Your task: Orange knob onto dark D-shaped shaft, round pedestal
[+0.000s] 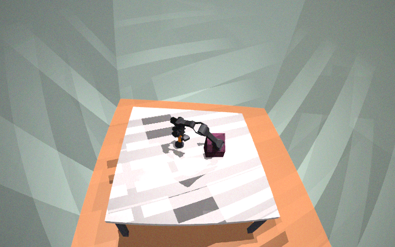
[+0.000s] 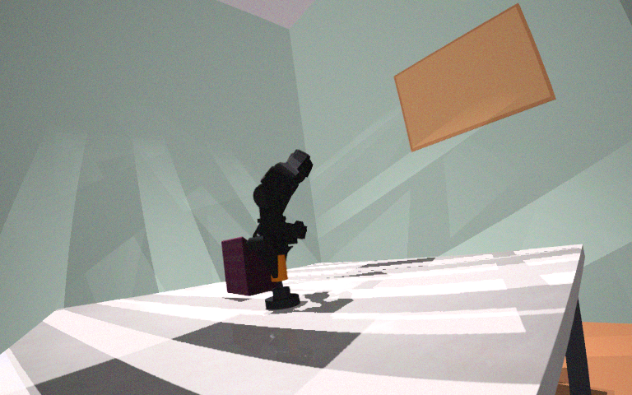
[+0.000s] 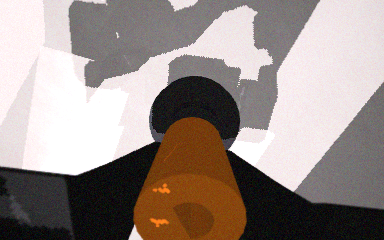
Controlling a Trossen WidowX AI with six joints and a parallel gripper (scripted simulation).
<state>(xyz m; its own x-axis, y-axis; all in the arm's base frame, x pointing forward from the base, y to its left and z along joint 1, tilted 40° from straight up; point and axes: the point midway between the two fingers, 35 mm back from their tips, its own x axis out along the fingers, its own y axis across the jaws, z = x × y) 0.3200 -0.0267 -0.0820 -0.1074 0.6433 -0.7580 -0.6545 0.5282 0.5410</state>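
The orange knob lies 20 mm above my gripper tip. The rest, counted from my gripper tip: pedestal 40 mm below.
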